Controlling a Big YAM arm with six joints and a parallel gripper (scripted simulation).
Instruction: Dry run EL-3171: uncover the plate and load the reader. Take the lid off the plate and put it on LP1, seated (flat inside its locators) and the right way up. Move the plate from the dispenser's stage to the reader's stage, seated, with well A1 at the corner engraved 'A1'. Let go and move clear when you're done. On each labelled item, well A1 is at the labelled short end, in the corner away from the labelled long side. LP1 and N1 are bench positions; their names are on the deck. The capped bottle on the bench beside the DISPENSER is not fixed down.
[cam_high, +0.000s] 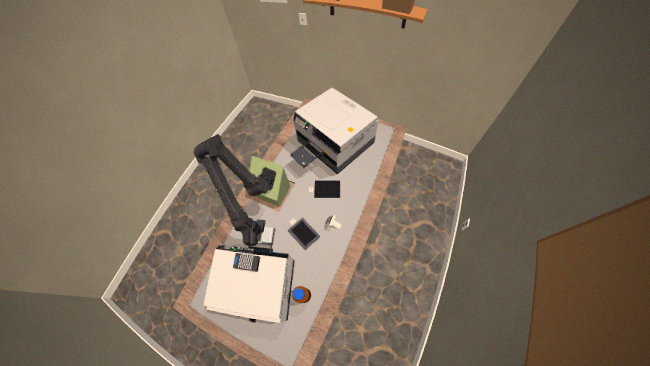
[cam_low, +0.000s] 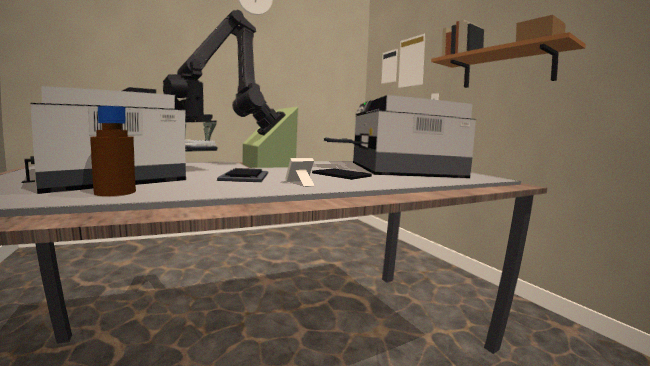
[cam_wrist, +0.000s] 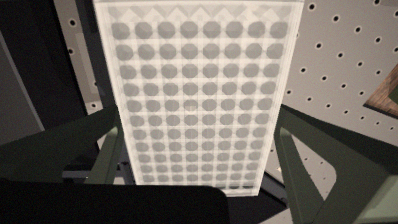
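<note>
The lidded white well plate lies right at my hand. The rest, counted from my hand: brown capped bottle: 360 mm ahead, 190 mm to the right, 20 mm above; then dark lid: 200 mm ahead, 130 mm to the left, 80 mm below; then grey pad: 200 mm ahead, 130 mm to the left, 90 mm below.
</note>
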